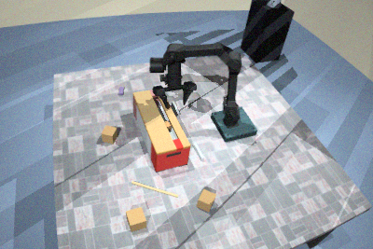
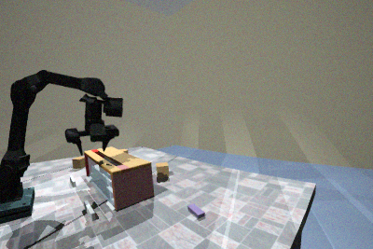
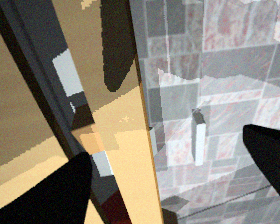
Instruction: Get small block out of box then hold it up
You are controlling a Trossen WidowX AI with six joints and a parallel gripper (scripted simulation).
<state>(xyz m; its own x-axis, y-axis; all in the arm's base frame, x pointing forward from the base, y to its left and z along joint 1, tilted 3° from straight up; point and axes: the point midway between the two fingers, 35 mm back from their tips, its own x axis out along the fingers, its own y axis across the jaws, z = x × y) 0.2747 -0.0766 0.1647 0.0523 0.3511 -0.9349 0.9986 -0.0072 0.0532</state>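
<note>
Right now my gripper tip is 4 cm short of the box, 2 cm to the right of it and 10 cm above it. Also, from my gripper tip: thin stick 19 cm ahead, 29 cm to the left, 15 cm below; tan block 5 cm ahead, 4 cm to the left, 7 cm below.
</note>
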